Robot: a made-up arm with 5 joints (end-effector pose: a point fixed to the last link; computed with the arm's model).
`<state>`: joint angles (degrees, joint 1 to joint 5).
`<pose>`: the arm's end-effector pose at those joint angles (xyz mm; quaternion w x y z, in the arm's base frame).
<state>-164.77 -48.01 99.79 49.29 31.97</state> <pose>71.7 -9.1 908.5 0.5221 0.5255 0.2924 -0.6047</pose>
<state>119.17 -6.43 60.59 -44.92 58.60</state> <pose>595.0 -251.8 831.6 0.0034 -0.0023 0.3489 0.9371</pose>
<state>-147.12 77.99 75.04 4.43 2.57</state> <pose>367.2 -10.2 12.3 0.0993 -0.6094 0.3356 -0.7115</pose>
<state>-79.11 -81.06 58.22 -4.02 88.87</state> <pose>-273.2 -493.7 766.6 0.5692 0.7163 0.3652 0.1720</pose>
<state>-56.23 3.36 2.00 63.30 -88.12</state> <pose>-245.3 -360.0 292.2 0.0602 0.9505 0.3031 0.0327</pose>
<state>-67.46 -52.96 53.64 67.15 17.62</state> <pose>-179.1 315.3 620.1 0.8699 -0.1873 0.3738 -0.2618</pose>
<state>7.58 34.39 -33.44 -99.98 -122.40</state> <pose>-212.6 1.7 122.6 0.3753 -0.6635 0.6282 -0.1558</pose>
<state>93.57 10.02 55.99 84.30 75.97</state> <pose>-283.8 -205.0 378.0 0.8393 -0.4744 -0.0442 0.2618</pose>
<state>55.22 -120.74 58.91 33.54 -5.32</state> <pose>350.2 -327.1 682.1 0.3965 0.1115 0.4402 0.7978</pose>
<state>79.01 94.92 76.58 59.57 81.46</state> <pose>-344.0 52.9 281.1 0.9796 -0.1065 -0.1581 -0.0630</pose>
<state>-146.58 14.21 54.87 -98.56 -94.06</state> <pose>395.1 -47.9 589.8 0.1678 0.5926 0.6792 0.3993</pose>
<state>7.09 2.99 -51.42 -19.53 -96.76</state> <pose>127.7 31.7 435.2 0.4859 -0.0619 0.8647 0.1114</pose>
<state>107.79 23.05 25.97 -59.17 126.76</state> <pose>438.9 -465.4 737.2 0.0389 0.3736 -0.1090 -0.9203</pose>
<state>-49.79 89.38 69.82 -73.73 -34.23</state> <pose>-48.2 134.6 -21.0 0.4857 -0.4235 -0.7625 0.0572</pose>
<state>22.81 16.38 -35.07 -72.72 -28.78</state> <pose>192.8 -132.1 -84.0 0.0555 -0.2793 0.8261 -0.4863</pose>
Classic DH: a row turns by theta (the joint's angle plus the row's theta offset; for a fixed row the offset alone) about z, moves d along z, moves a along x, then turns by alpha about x. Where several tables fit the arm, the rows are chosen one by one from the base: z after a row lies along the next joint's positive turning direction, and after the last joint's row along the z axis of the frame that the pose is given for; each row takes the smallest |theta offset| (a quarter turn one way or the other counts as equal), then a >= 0, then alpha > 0; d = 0 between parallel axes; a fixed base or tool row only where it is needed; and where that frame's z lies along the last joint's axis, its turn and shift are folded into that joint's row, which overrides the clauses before.
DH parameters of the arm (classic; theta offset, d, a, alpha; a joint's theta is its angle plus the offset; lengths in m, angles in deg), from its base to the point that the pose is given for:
base (fixed): -67.75 0 0.0713 0
joint 1: 38.65 0.4353 -0.0156 111.57
joint 2: -56.55 0.0027 0.0236 144.35
joint 3: -50.89 -0.1674 -0.178 -90
joint 4: -0.5 0.0724 -0.0685 90.14
joint 5: 87.94 0.1365 0.3919 -82.48
tool (fixed): -155.54 0.0658 0 0

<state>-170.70 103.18 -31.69 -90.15 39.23</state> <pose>73.4 646.6 427.1 0.5503 -0.3531 0.7535 -0.0686</pose>
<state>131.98 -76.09 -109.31 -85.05 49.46</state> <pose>128.8 -37.0 -292.5 0.3200 -0.7004 0.3019 -0.5621</pose>
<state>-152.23 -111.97 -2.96 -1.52 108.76</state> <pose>-292.4 354.3 706.7 0.5805 0.7121 -0.2945 -0.2631</pose>
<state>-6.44 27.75 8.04 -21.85 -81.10</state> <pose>148.6 -48.1 249.8 0.0488 0.1759 0.9815 -0.0570</pose>
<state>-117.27 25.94 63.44 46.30 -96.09</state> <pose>-268.6 84.4 312.8 0.2671 -0.9460 0.1755 -0.0538</pose>
